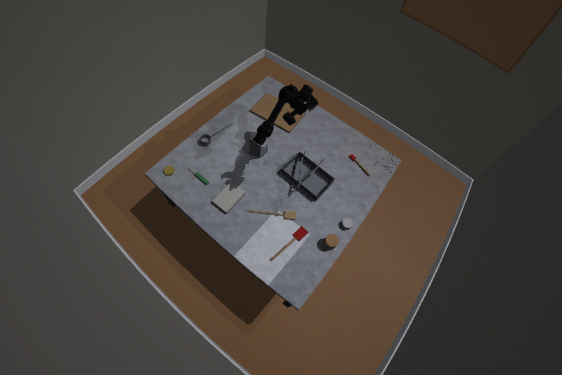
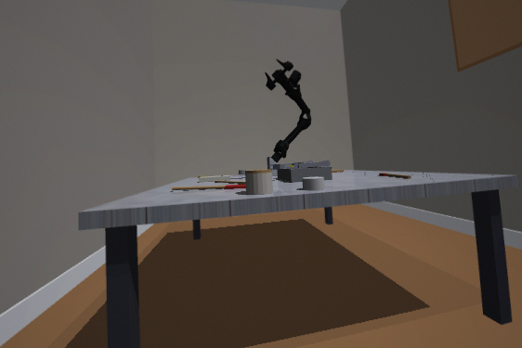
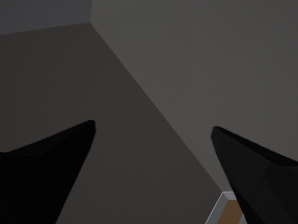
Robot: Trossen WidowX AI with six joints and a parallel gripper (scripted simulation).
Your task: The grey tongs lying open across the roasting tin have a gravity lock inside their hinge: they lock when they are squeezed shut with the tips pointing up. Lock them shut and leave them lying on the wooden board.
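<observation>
Right now my gripper tip is 600 mm above the roasting tin, 100 mm to the right of it and 90 mm short of it. From my gripper tip the other things lie so: red scraper: 630 mm below, 330 mm to the right, 230 mm ahead; green-handled tool: 630 mm below, 510 mm behind, 300 mm to the right; beige block: 620 mm below, 320 mm to the right, 240 mm behind.
</observation>
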